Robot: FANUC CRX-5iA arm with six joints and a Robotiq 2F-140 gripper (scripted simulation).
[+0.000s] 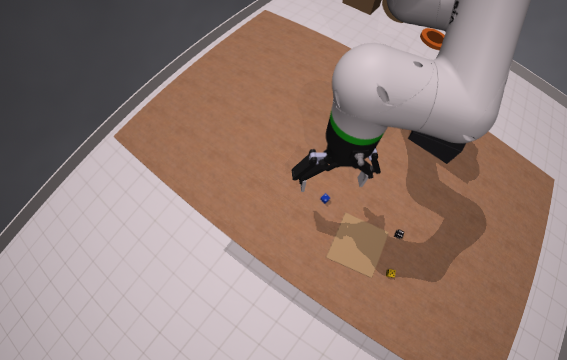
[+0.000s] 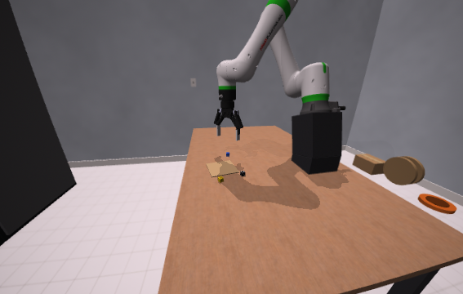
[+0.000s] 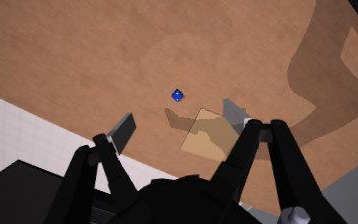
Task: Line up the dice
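Right now the blue die is 11 cm below my hand. From my hand the other things lie so: yellow die (7 cm ahead, 27 cm to the left, 11 cm below); then tan mat (5 cm ahead, 15 cm to the left, 12 cm below); then black die (4 cm behind, 24 cm to the left, 11 cm below).
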